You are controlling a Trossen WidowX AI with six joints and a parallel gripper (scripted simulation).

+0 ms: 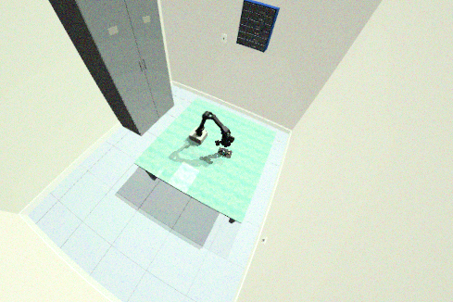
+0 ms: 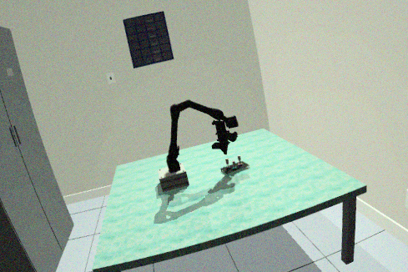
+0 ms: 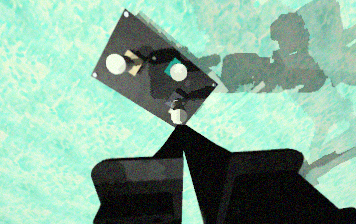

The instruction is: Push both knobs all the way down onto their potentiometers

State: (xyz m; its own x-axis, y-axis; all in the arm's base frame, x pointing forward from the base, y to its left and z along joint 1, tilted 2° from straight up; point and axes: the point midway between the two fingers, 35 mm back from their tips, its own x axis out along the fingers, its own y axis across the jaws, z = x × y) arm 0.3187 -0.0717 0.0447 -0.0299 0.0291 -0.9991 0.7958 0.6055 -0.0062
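My gripper tip is now 6 cm above the grey round knob, 4 cm to the left of it and 3 cm short of it. The rest, counted from my gripper tip: teal potentiometer 7 cm below, 4 cm to the right, 3 cm ahead.
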